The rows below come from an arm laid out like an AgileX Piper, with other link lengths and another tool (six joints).
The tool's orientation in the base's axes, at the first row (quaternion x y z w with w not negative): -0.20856 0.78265 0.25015 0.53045
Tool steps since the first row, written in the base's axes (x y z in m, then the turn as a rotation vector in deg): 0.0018 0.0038 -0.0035 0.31 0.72 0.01; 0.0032 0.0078 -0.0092 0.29 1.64 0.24; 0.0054 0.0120 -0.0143 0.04 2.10 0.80; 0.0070 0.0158 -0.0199 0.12 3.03 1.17; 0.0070 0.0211 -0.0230 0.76 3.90 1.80; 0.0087 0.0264 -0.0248 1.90 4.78 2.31; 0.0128 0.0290 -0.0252 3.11 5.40 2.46; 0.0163 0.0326 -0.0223 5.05 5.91 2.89; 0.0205 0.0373 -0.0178 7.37 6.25 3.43; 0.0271 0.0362 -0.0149 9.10 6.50 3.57
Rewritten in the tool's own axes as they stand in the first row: 0.0024 0.0013 0.0047 -0.16 0.39 0.66; 0.0070 0.0027 0.0100 -0.43 1.16 1.14; 0.0107 0.0038 0.0157 -0.89 1.77 1.07; 0.0152 0.0049 0.0210 -1.32 2.52 1.58; 0.0178 0.0086 0.0252 -2.19 2.93 2.38; 0.0185 0.0114 0.0302 -3.12 3.03 3.59; 0.0173 0.0110 0.0349 -3.72 2.83 4.80; 0.0131 0.0122 0.0388 -4.83 2.16 6.39; 0.0072 0.0142 0.0433 -6.17 1.15 8.11; 0.0022 0.0099 0.0465 -6.92 0.34 9.48
